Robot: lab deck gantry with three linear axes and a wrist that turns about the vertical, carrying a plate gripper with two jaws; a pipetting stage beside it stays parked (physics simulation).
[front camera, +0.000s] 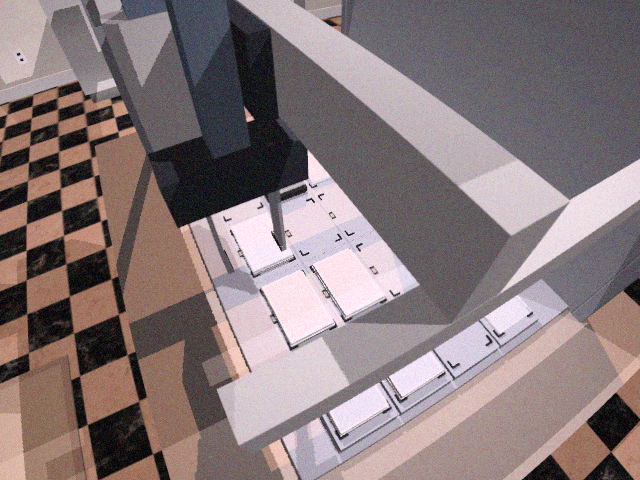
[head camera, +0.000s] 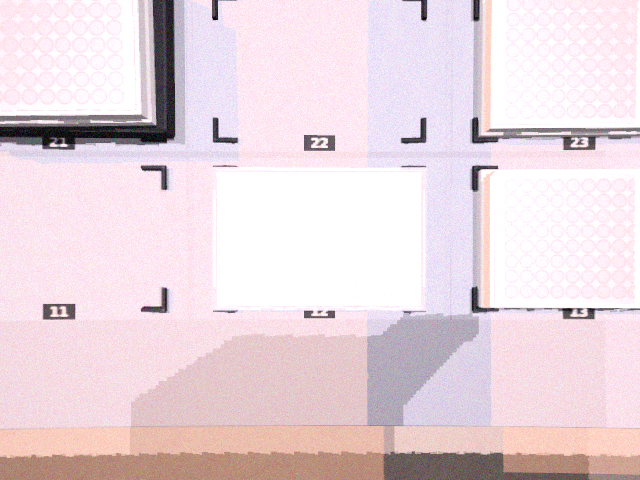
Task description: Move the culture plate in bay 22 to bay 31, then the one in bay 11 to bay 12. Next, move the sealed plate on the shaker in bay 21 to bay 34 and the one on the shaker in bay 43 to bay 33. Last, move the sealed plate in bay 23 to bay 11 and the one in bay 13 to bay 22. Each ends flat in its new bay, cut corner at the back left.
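Frame: origin at the robot's base, x left, y back, z up, level; centimetres.
Seen in the pictures: gripper, fingertip midpoint: (front camera: 253, 252).
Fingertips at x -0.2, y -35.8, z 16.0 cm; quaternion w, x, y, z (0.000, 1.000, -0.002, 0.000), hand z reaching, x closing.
Note:
A point is followed by its place in that frame.
The culture plate (front camera: 254, 242) {x 2.9, y -22.8, z 1.6 cm} (head camera: 318, 238) {x 4.3, y -22.7, z 1.7 cm} lies flat in bay 12. My gripper (front camera: 256, 260) {x -0.2, y -35.8, z 16.0 cm} is open above it in the front view, its two jaws apart and nothing between them; the jaws do not show in the head view. In the head view a sealed plate (head camera: 67, 56) {x 13.9, y -9.5, z 3.7 cm} sits on the black shaker (head camera: 164, 72) {x 14.0, y -13.8, z 1.8 cm} in bay 21. Sealed plates also lie in bay 23 (front camera: 348, 283) {x 14.6, y -40.0, z 1.5 cm} (head camera: 568, 67) {x 14.4, y -37.5, z 1.4 cm} and bay 13 (front camera: 298, 308) {x 4.2, y -40.1, z 1.4 cm} (head camera: 568, 237) {x 4.4, y -37.6, z 1.4 cm}, the latter's cut corner at the back left. Bay 22 (head camera: 302, 72) {x 14.8, y -21.7, z 0.0 cm} and bay 11 (head camera: 77, 237) {x 4.4, y -7.5, z 0.0 cm} hold no plate. Bays 31 and 43 are hidden.
A thick grey rail (front camera: 392, 170) crosses the deck in the front view and hides its back part. A front beam (front camera: 289, 403) {x -5.6, y -63.0, z 40.0 cm} crosses nearer the camera. Beyond it, three more plates (front camera: 359, 410) {x 4.2, y -60.3, z 2.9 cm} (front camera: 417, 374) {x 15.0, y -60.2, z 2.9 cm} (front camera: 509, 314) {x 36.3, y -60.2, z 2.2 cm} stand in a column, with a plateless bay (front camera: 465, 348) {x 25.4, y -60.7, z 1.4 cm} among them.

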